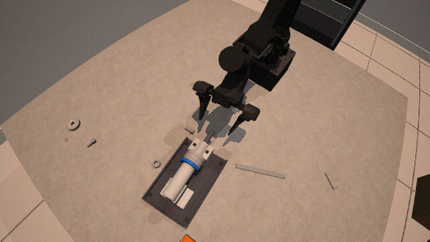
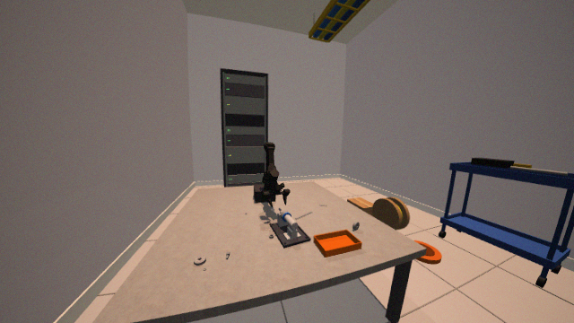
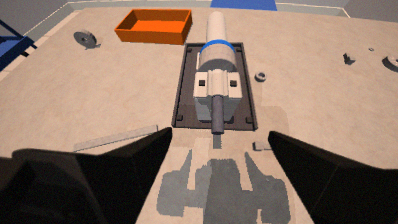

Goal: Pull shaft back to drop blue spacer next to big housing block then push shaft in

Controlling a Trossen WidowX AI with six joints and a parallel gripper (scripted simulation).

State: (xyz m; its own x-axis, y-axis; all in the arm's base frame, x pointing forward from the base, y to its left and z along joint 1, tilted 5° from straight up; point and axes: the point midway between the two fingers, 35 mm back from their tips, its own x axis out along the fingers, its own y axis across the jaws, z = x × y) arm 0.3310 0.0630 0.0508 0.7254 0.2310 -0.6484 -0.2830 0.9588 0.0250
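My gripper tip is now 8 cm short of the dark grey shaft, 2 cm to the right of it and 2 cm above it. Round my gripper tip: grey strip (17 cm to the left, 10 cm below, 4 cm behind); then blue spacer (12 cm ahead, 3 cm to the left, 2 cm below); then orange tray (28 cm ahead, 27 cm to the left, 9 cm below).
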